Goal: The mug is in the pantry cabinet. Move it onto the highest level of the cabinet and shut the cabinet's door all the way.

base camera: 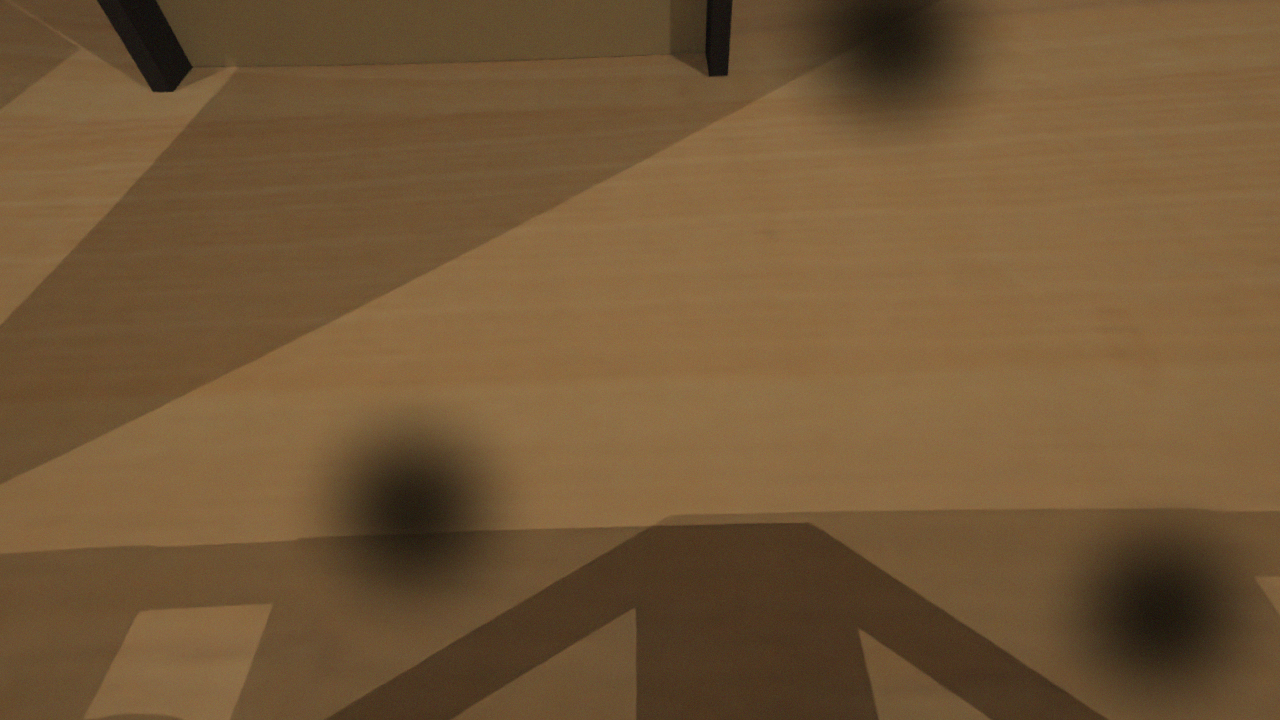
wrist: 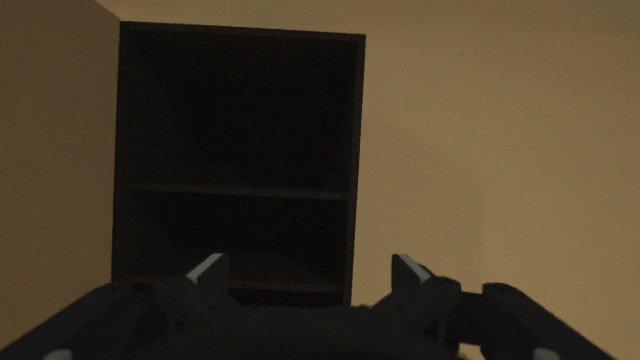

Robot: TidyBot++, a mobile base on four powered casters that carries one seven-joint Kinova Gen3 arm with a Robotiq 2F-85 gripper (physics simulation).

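Places are measured from the arm's base along level axes (x right, y ahead, z up), in centimetres.
Pixels of known places: gripper, fingertip midpoint: (wrist: 310,272).
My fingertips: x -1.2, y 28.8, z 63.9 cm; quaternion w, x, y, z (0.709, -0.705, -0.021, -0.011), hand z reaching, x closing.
Note:
Behind a point stands the place of what it marks.
The dark pantry cabinet (wrist: 357,125) @(x 7.0, y 78.9, z 80.0 cm) stands with its front open toward the wrist view, left of the middle. A shelf board (wrist: 240,191) @(x -18.8, y 80.6, z 63.7 cm) crosses it, and a lower shelf edge (wrist: 285,286) @(x -7.4, y 80.7, z 42.1 cm) shows between my fingers. The compartments are very dark; no mug can be made out in them. No cabinet door can be told apart in either view. My gripper (wrist: 310,272) @(x -1.2, y 28.9, z 63.9 cm) is open and empty, and stands in front of the cabinet's lower right part. Its fingers and body hide part of the cabinet's bottom.
In the wrist view, a tan wall (wrist: 480,150) @(x 67.1, y 136.9, z 81.9 cm) lies right of the cabinet and another tan surface (wrist: 55,150) @(x -46.7, y 63.6, z 70.5 cm) borders it on the left. In the base view, two dark legs (base camera: 147,44) @(x -45.1, y 78.7, z -35.4 cm) (base camera: 717,40) @(x 6.7, y 78.9, z -36.2 cm) stand on the wooden floor (base camera: 805,313) @(x 10.2, y 45.8, z -39.7 cm) at the top left and top middle.

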